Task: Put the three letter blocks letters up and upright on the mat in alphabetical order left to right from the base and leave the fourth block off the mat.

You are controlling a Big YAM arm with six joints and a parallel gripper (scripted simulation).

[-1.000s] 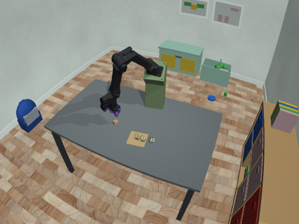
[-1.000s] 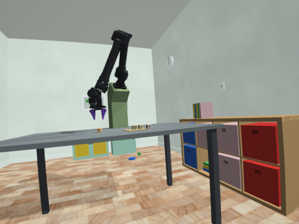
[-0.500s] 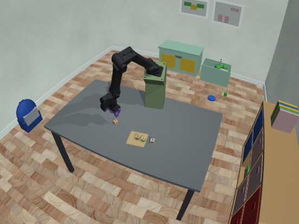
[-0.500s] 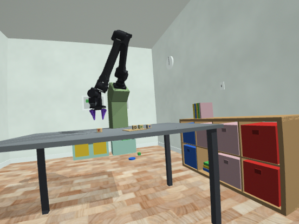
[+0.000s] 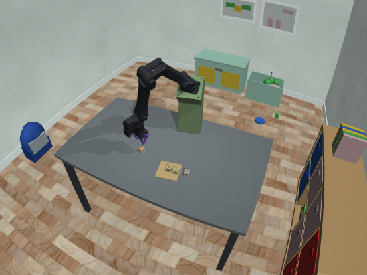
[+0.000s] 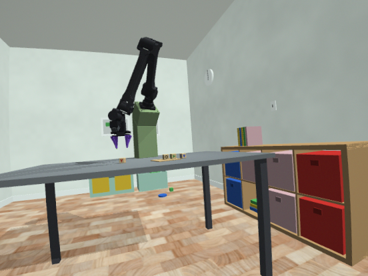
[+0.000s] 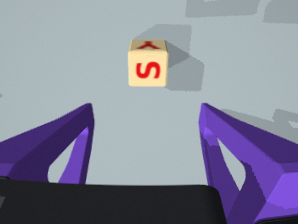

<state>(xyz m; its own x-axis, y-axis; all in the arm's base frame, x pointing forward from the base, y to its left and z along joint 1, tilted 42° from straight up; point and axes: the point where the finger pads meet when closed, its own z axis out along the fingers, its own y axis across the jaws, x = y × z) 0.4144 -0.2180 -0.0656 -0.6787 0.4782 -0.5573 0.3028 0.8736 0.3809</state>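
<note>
My hand is 90 mm short of the wooden block, 240 mm to the right of it and 80 mm above it. Round my hand: mat (90 mm ahead, 240 mm to the left, 90 mm below).
</note>
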